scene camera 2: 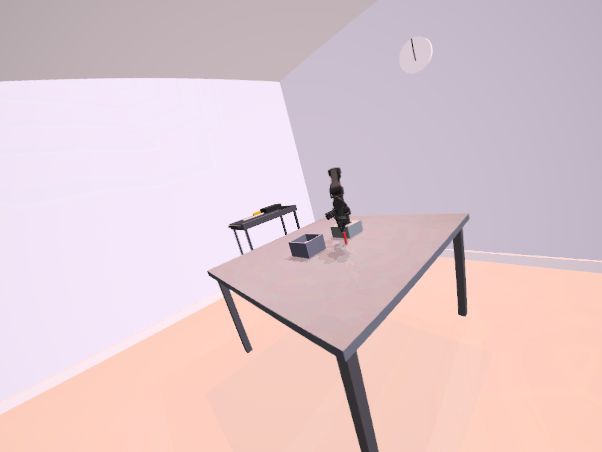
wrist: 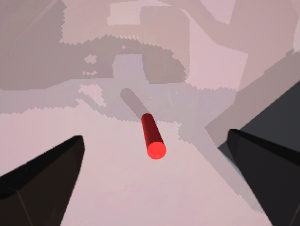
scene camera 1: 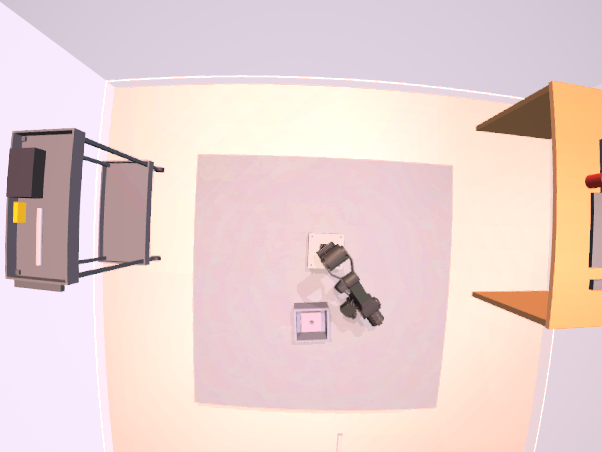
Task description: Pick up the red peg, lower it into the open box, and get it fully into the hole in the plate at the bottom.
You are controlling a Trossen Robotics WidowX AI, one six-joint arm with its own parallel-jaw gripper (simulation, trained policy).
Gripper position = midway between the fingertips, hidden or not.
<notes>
In view: the gripper [wrist: 157, 138], a grey box [scene camera 1: 308, 336] and a red peg [wrist: 156, 149].
The wrist view misses the grey box: it is out of frame.
</notes>
